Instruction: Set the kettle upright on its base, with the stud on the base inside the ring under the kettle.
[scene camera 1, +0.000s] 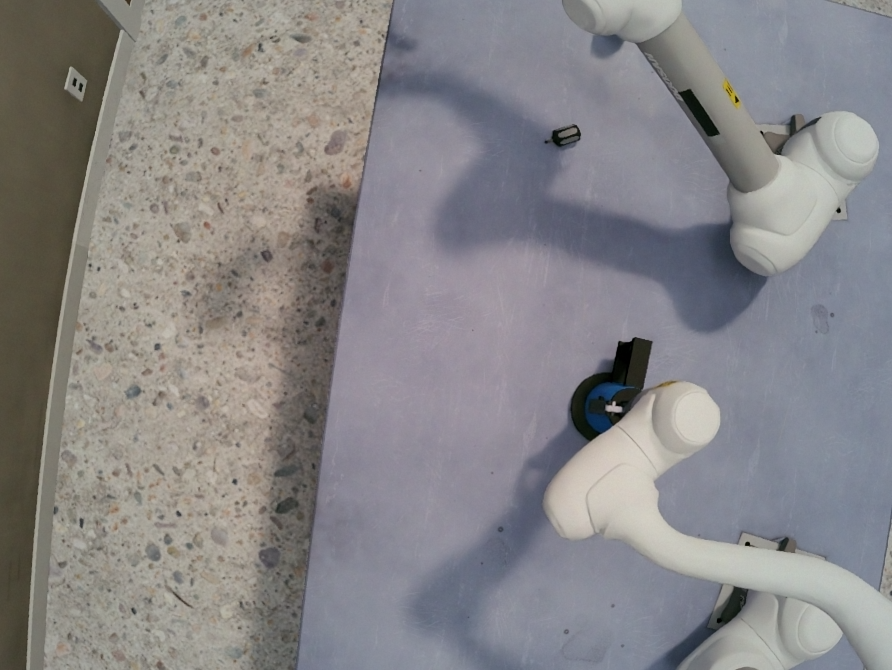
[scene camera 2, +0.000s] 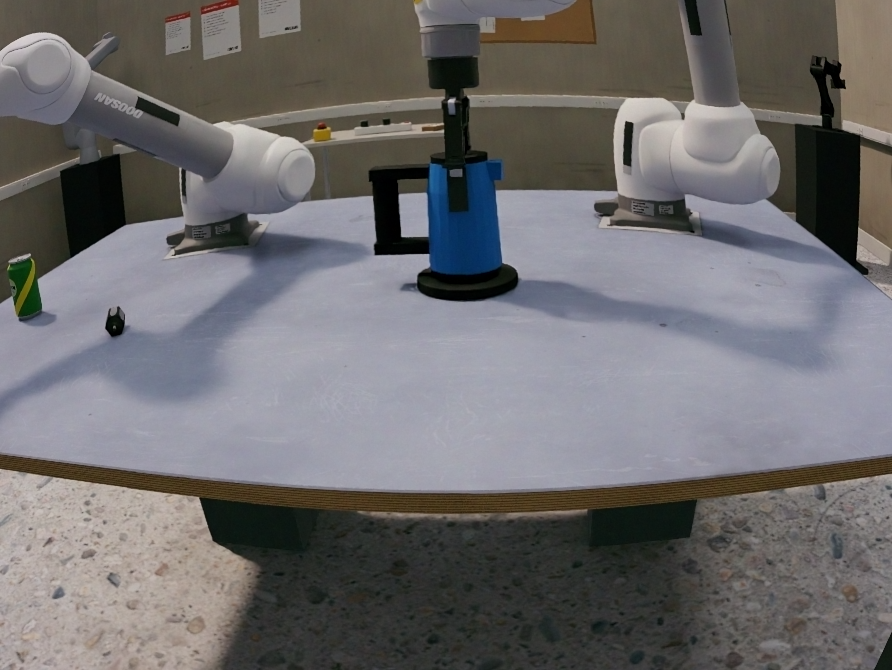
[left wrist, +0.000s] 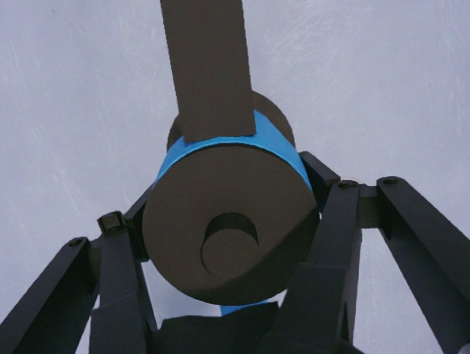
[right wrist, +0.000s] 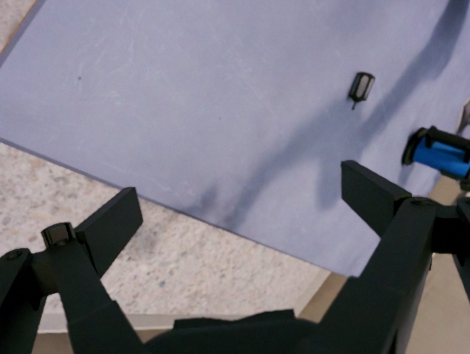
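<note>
The blue kettle (scene camera 1: 595, 400) (scene camera 2: 475, 230) (left wrist: 270, 135) (right wrist: 441, 156) stands upright over the round black base (scene camera 1: 579, 409) (scene camera 2: 468, 288) (right wrist: 409, 148). Its black handle points to the left in the scene camera 2 view. A dark band shows between the blue body and the base. The stud and ring are hidden under the kettle, so I cannot tell whether they are engaged. My left gripper (scene camera 2: 459, 191) (left wrist: 232, 183) points down and is shut on the upper kettle body, one finger on each side. My right gripper (right wrist: 238, 192) is open and empty, high above the table's edge.
A small black and grey object (scene camera 1: 566, 135) (scene camera 2: 115, 321) (right wrist: 361, 87) lies on the blue-grey table (scene camera 1: 447, 360) (scene camera 2: 432, 403) (right wrist: 150, 100), away from the kettle. A green can (scene camera 2: 25, 287) stands at the far left in the scene camera 2 view. Both arm mounts are behind the kettle there.
</note>
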